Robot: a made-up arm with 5 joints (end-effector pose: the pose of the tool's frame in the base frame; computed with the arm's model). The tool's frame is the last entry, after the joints.
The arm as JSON. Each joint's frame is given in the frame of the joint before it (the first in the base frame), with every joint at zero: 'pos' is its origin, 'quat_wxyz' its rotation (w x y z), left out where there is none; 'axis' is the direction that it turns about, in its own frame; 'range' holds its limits. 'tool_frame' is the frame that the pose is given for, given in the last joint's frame.
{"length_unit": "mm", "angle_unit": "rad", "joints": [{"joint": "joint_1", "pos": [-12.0, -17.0, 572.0], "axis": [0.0, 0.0, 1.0], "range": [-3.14, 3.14]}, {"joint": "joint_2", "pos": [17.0, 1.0, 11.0], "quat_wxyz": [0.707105, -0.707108, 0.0, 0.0], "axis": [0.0, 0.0, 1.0], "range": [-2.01, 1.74]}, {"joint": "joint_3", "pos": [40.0, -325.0, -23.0], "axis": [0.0, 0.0, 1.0], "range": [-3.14, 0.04]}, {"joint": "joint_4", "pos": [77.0, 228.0, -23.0], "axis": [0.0, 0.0, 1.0], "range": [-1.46, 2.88]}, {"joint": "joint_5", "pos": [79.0, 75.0, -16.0], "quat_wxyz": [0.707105, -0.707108, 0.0, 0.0], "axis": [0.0, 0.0, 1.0], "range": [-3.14, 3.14]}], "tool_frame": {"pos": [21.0, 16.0, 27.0], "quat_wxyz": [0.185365, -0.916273, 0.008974, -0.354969]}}
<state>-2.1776 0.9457 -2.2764 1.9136 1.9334</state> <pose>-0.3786 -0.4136 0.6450 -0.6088 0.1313 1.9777</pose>
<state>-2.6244 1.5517 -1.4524 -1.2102 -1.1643</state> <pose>-0.4994 -0.2390 0.3608 -0.3178 0.6392 -1.6614</pose>
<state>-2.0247 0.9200 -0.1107 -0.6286 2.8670</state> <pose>-0.1559 -0.1951 0.4249 -0.1147 0.6946 1.3722</pose>
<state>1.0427 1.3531 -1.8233 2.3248 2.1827</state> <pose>0.2501 0.2954 0.4226 -1.2023 0.2197 -1.3068</pose>
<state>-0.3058 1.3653 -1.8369 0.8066 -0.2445</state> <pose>0.5191 -0.2596 0.3118 0.5000 1.0384 -0.0688</pose>
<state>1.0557 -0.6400 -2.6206 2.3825 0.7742</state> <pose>0.0061 -0.1619 1.0834 0.9004 0.2130 0.6152</pose>
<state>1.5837 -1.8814 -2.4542 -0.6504 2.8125</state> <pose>0.0488 -0.6449 0.4545 -0.3570 -0.3719 -1.1147</pose>
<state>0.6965 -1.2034 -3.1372 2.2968 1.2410</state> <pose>-0.3048 -0.3741 0.8575 1.8909 -0.7164 0.5195</pose>
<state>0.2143 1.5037 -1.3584 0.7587 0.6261</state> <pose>0.3587 -0.0246 0.1970 0.1533 1.4378 -0.6633</pose>
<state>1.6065 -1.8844 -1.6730 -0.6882 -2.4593</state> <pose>0.0444 -0.6062 0.6792 -0.2822 -1.6771 -0.9652</pose>
